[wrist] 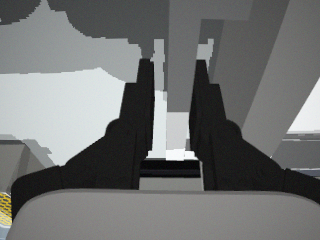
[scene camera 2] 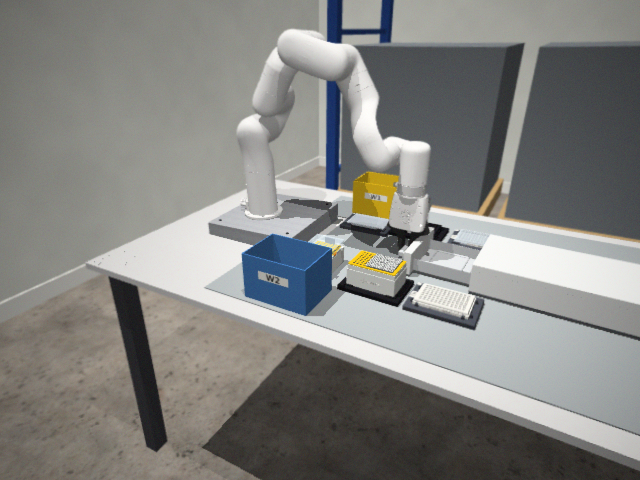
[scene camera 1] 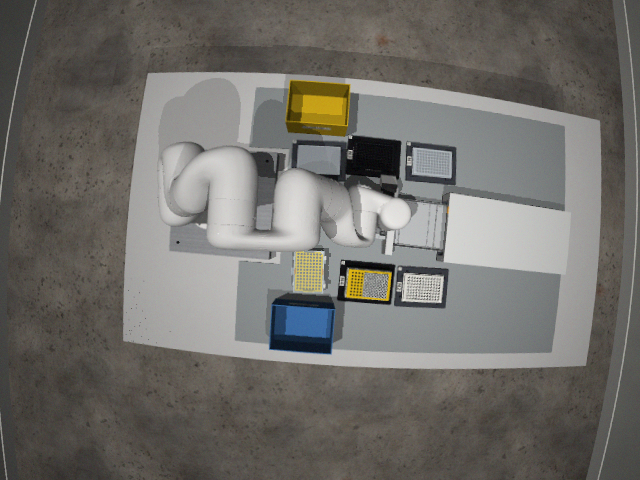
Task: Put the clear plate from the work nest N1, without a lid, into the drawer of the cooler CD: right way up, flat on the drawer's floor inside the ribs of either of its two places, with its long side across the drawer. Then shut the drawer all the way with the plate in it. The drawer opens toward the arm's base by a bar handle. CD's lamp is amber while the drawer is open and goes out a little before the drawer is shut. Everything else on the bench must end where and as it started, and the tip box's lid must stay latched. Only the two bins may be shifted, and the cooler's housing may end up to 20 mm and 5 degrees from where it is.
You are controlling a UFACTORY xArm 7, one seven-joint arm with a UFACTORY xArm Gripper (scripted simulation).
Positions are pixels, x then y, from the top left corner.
tip box: wrist; scene camera 2 385,275; scene camera 1
yellow bin: scene camera 2; scene camera 1; not seen in the wrist view (out of frame)
same spot on tip box: (wrist: 181,184) = (scene camera 1: 374,269)
same spot on yellow bin: (scene camera 2: 373,192) = (scene camera 1: 313,126)
